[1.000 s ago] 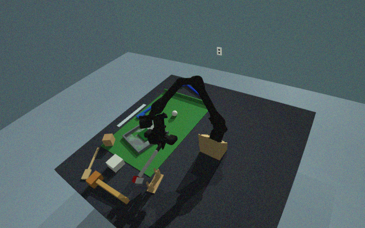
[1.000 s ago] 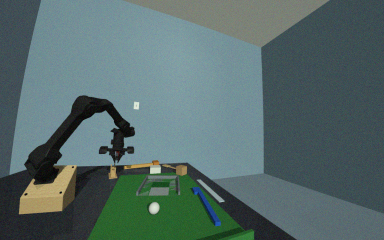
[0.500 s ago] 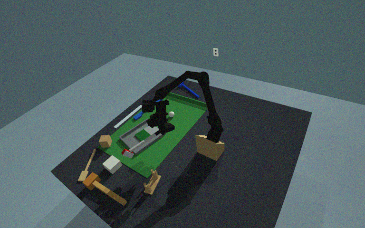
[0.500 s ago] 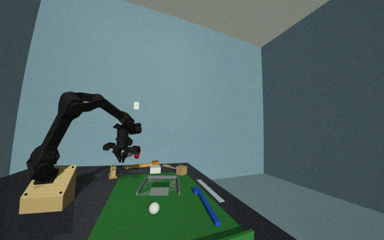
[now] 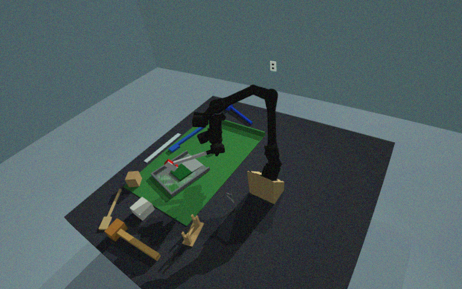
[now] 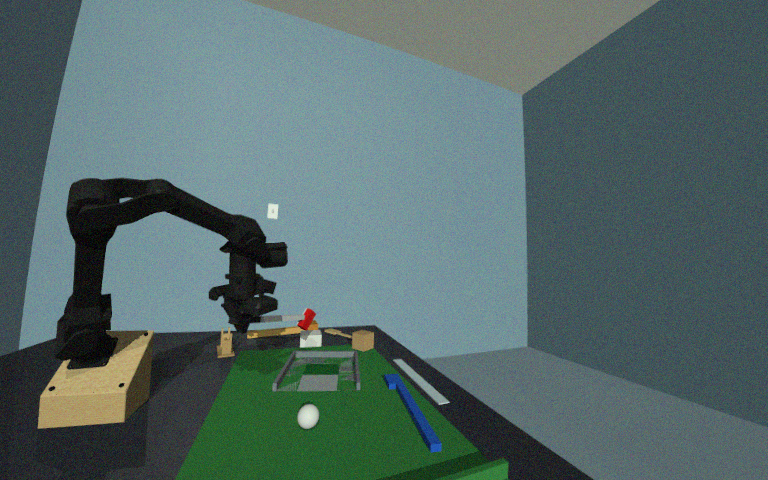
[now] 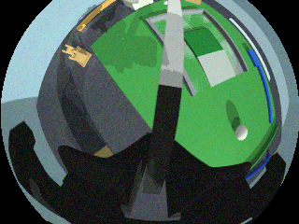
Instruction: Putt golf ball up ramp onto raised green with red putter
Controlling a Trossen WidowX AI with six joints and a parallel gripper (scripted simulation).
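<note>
My gripper tip is 9 cm short of the red putter, 8 cm to the right of it and 1 cm below it. From my gripper tip the other things lie so: white golf ball: 15 cm ahead, 18 cm to the right, 13 cm below; wooden cube: 40 cm ahead, 26 cm to the left, 12 cm below; white block: 21 cm ahead, 37 cm to the left, 13 cm below.
</note>
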